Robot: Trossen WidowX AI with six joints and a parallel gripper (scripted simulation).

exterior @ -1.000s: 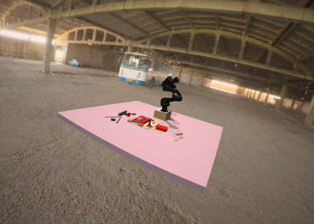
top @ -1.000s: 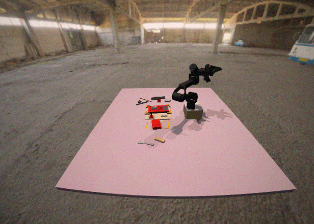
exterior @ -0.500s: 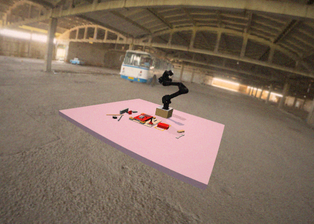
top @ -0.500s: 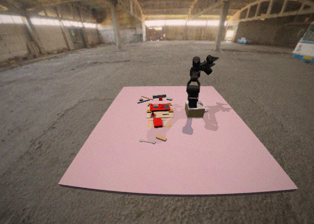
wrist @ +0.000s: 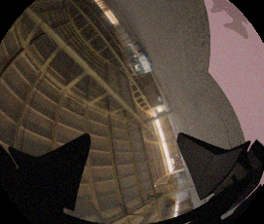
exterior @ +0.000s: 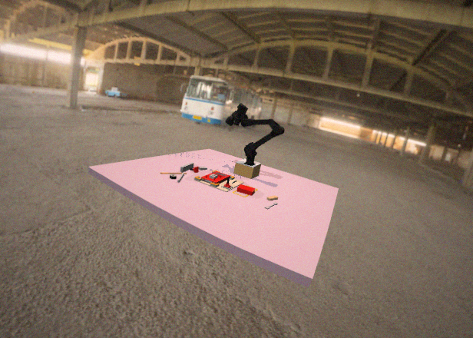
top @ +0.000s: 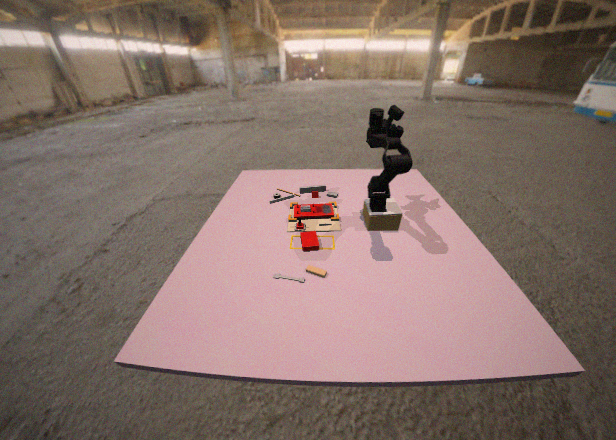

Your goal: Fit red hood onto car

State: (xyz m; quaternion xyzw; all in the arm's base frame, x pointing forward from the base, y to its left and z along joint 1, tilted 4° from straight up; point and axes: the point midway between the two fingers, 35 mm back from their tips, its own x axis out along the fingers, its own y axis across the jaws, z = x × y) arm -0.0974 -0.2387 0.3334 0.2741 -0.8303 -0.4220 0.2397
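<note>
Right now the red hood is 40 cm ahead of my gripper tip, 43 cm to the left of it and 41 cm below it. Round my gripper tip: grey wrench: 46 cm ahead, 63 cm to the left, 43 cm below; then wooden block: 36 cm ahead, 59 cm to the left, 42 cm below.
</note>
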